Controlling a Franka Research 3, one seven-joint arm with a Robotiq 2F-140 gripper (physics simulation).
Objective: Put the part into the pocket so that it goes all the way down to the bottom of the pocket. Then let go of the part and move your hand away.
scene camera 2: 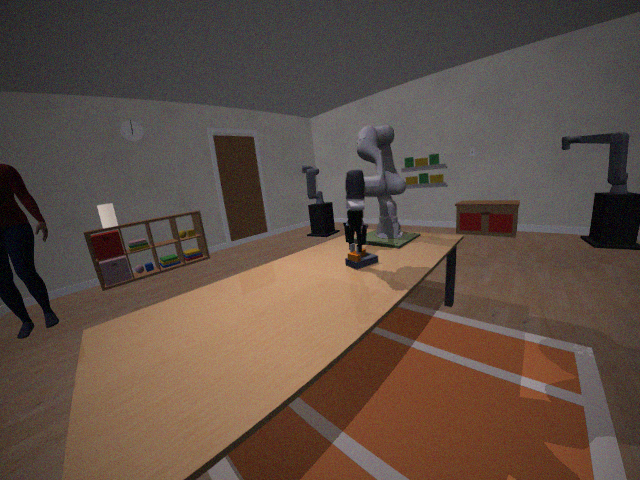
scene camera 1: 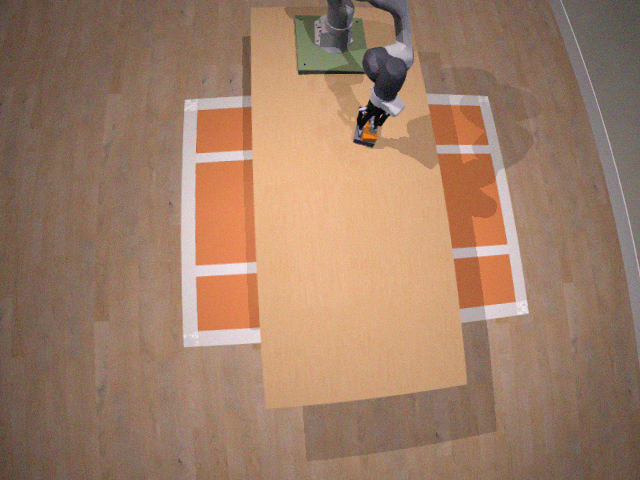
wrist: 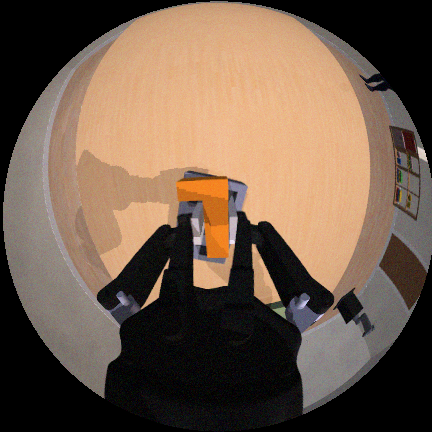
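The orange L-shaped part (scene camera 1: 369, 136) (scene camera 2: 354, 255) (wrist: 215, 210) is held between the fingers of my gripper (scene camera 1: 368, 125) (scene camera 2: 356, 248) (wrist: 216, 206), which is shut on it. The dark blue-grey block with the pocket (scene camera 1: 359, 140) (scene camera 2: 365, 261) (wrist: 240, 191) lies on the table directly below. The part is over the block and stands proud of its top; whether its underside touches the block cannot be told. In the wrist view the block is turned slightly relative to the part, and dark bits of the pocket show beside the part. The part hides most of the pocket.
The long wooden table (scene camera 1: 351, 258) (scene camera 2: 232, 330) (wrist: 225, 100) extends away from the block. The green base plate (scene camera 1: 310, 64) (scene camera 2: 408, 238) of the arm is at the table's far end. Shelves, other robots and a person stand away from the table.
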